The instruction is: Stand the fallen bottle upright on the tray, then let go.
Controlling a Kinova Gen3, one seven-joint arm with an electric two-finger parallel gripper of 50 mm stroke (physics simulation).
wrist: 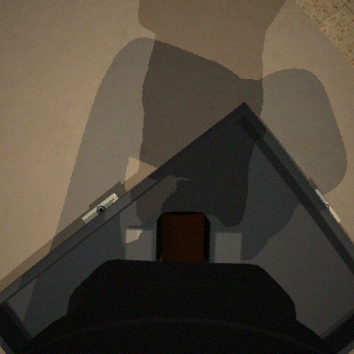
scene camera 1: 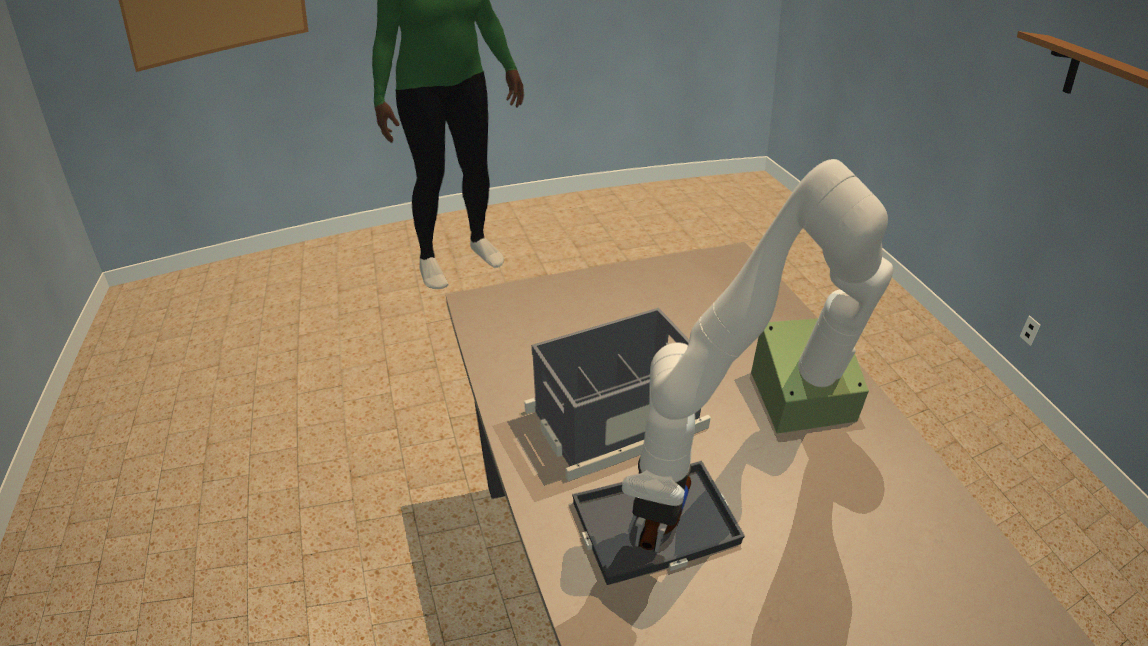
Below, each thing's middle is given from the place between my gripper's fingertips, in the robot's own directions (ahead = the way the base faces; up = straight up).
Scene:
I see the brown bottle (wrist: 182, 231) 7 cm to the right of my hand, 4 cm behind it and 1 cm above it.

